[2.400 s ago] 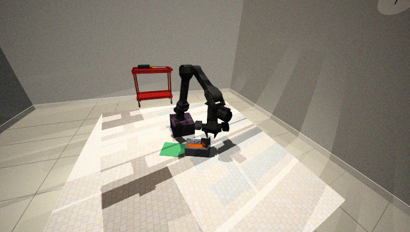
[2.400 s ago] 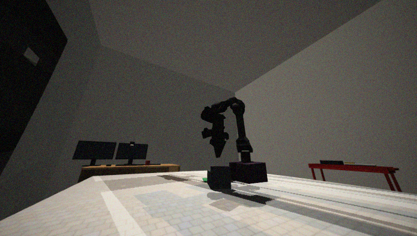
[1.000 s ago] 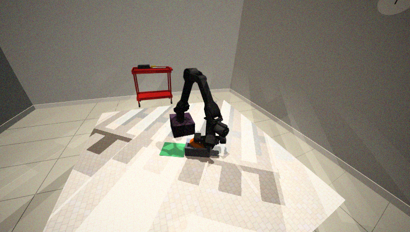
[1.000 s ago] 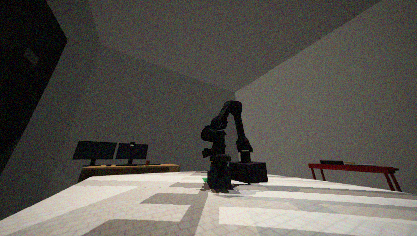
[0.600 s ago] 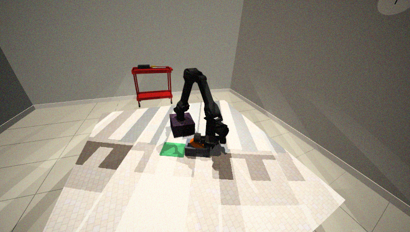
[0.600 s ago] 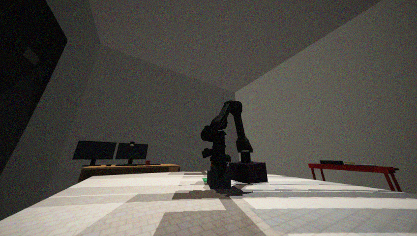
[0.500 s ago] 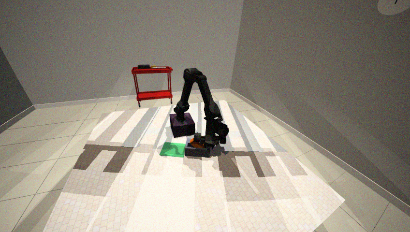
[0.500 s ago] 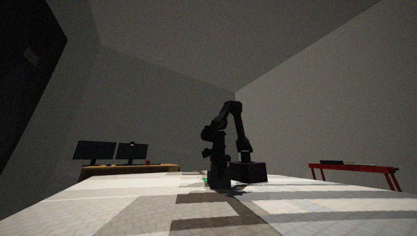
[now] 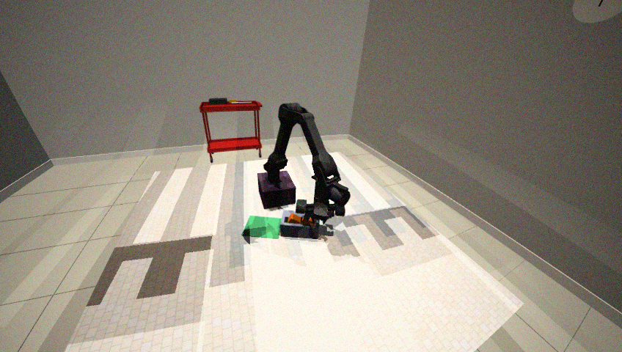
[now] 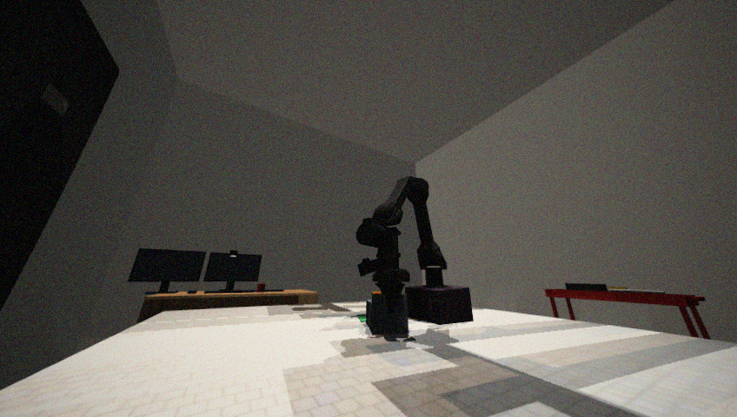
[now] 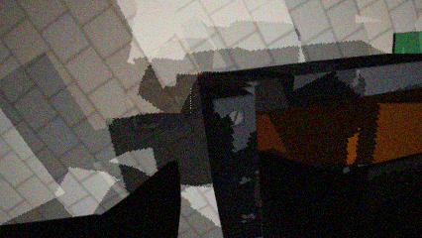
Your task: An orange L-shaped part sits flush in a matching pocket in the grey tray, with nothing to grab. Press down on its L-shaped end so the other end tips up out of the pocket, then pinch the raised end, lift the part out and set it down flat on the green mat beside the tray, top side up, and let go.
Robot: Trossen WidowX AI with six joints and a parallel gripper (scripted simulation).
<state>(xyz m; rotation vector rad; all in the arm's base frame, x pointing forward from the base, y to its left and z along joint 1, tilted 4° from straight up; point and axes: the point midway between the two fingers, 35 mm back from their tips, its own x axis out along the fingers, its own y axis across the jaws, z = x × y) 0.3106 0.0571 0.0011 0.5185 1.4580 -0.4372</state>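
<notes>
The orange L-shaped part lies 40 mm to the right of my gripper tip and 40 mm behind it. Round my gripper tip: green mat: 190 mm to the right, 140 mm behind, 60 mm below.
</notes>
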